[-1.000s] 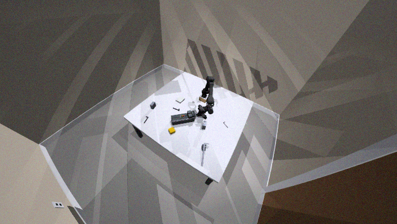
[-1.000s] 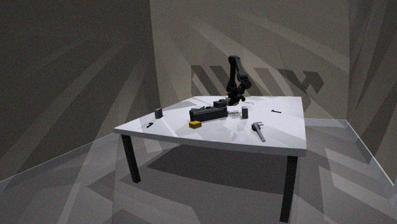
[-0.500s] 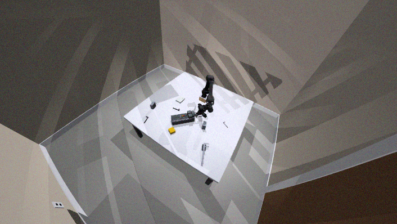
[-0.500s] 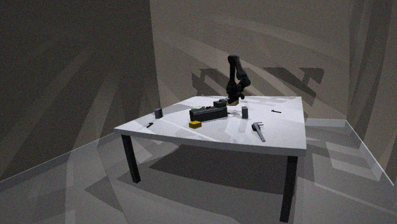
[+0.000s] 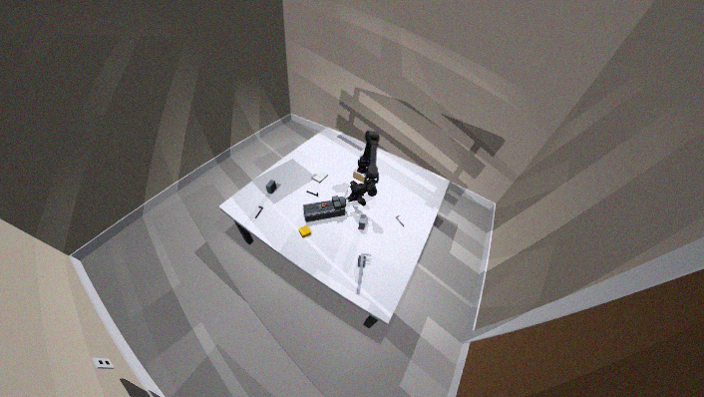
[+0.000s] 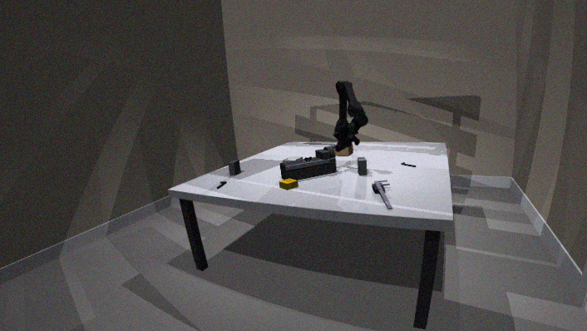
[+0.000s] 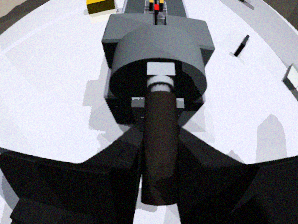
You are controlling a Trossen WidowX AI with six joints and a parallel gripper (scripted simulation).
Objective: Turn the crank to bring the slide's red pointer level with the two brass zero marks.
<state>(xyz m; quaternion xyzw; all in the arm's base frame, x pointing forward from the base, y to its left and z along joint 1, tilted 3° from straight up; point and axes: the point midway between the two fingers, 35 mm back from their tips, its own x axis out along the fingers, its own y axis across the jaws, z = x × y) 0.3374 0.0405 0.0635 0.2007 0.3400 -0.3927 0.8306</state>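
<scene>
The red pointer is 90 mm ahead of my gripper tip, 120 mm to the right of it and 10 mm below it. The rest, counted from my gripper tip: yellow block 280 mm ahead, 170 mm to the right, 80 mm below; dark crank handle 10 mm behind, 10 mm to the left, 20 mm above.
</scene>
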